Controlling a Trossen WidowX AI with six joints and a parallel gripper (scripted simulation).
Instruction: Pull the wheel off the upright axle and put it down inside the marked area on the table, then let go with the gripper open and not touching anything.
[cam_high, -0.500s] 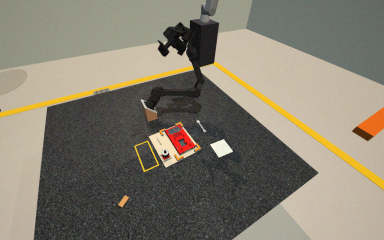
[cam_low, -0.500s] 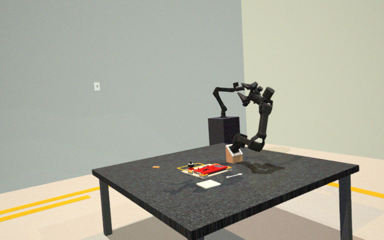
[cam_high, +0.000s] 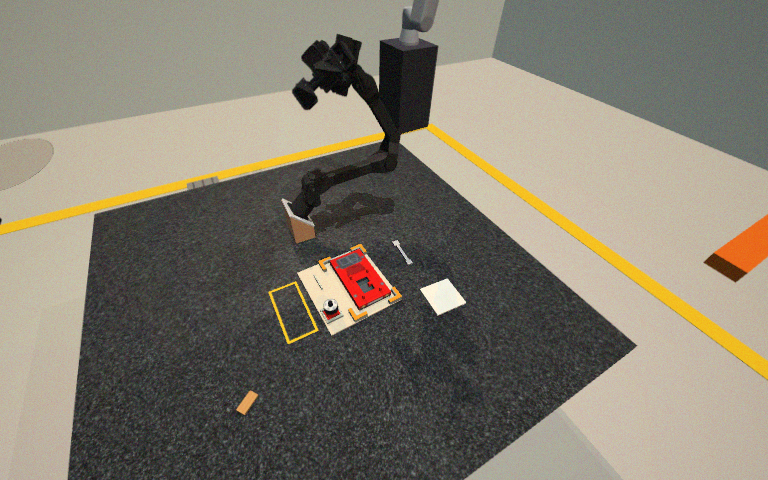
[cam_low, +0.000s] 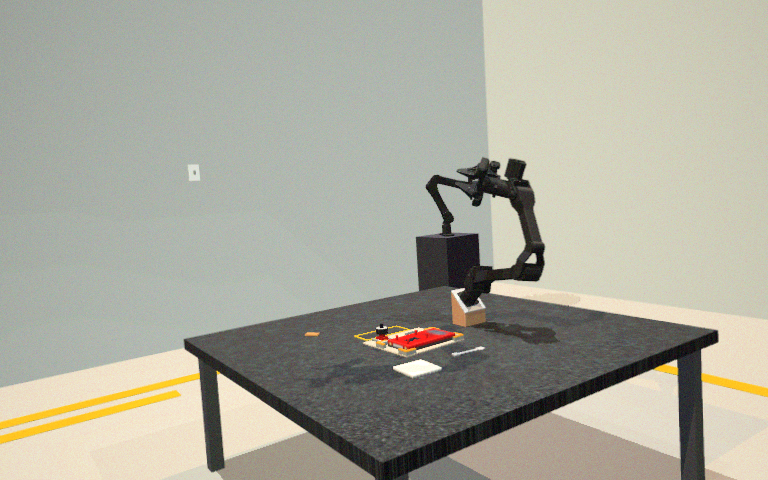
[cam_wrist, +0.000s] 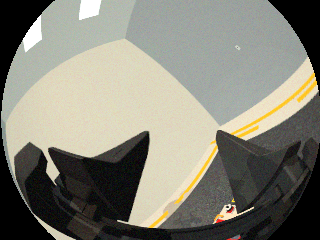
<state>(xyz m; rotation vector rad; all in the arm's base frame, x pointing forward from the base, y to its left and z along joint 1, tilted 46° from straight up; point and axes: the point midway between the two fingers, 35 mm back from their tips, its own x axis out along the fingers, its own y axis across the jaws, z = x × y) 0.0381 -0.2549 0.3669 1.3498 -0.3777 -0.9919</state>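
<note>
The wheel is 270 mm ahead of my gripper tip, 110 mm to the right of it and 500 mm below it. Also, from my gripper tip: white bar (180 mm ahead, 190 mm to the left, 540 mm below); upright axle (270 mm ahead, 110 mm to the right, 500 mm below); white square tile (390 mm ahead, 200 mm to the left, 530 mm below).
</note>
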